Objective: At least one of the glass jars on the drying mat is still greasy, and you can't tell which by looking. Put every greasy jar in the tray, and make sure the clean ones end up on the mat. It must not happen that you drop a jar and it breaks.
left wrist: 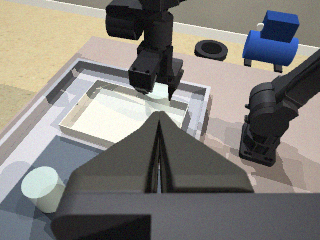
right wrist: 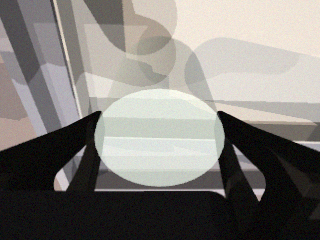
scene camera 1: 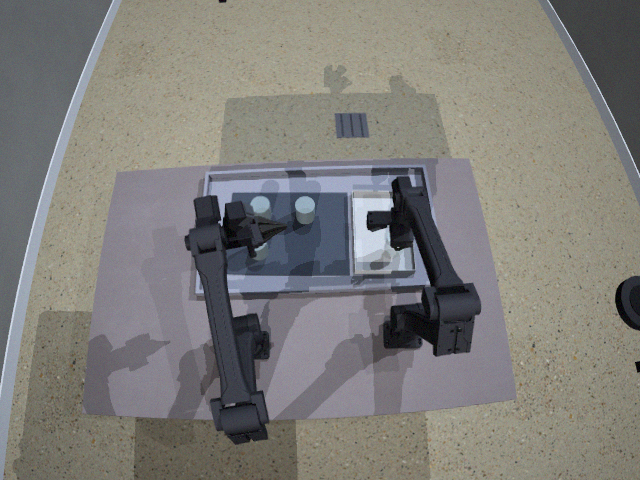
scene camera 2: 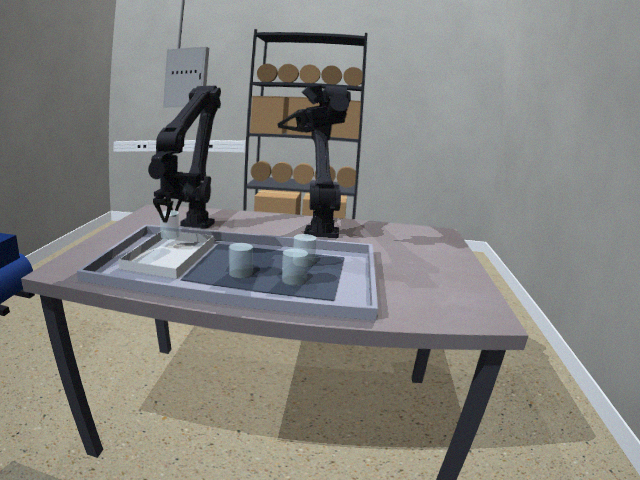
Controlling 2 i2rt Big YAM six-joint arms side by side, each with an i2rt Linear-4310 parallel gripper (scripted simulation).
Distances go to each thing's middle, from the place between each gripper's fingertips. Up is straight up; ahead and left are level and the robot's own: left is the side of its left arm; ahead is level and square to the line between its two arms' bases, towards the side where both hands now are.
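The white tray (scene camera 1: 369, 256) sits 80 mm ahead of my right hand, 20 mm to the left of it and 90 mm below it. Still going from my right hand, there's a dark drying mat (scene camera 1: 322, 247) that's 100 mm ahead, 340 mm to the left and 100 mm below.
Measured from my left hand (scene camera 1: 286, 226), the white tray is 39 cm below, 31 cm to the right and 16 cm ahead, and the dark drying mat is 39 cm below that hand as well and 18 cm ahead of it.
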